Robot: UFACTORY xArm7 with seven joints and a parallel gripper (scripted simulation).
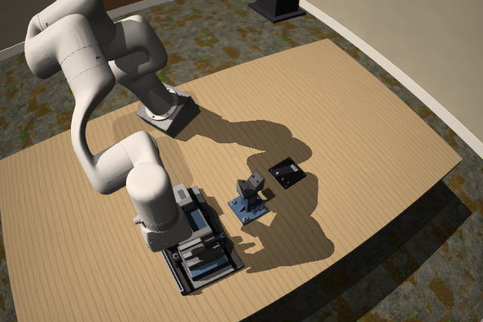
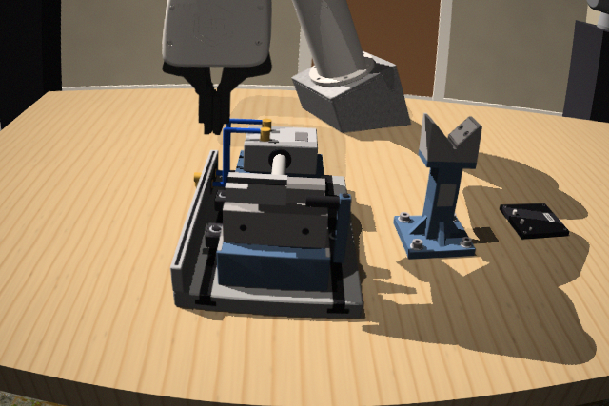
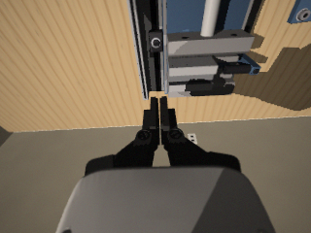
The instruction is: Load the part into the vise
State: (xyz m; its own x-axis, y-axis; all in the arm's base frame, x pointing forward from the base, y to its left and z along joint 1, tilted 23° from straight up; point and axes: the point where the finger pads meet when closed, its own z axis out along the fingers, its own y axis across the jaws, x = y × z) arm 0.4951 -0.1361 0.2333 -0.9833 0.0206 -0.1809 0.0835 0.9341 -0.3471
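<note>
My gripper is now 4 cm to the right of the part and 8 cm above it. Round my hand: work stop 1 cm ahead, 11 cm to the left, 9 cm below; fixed jaw 3 cm ahead, 6 cm to the left, 10 cm below; moving jaw 3 cm behind, 7 cm to the left, 10 cm below.
</note>
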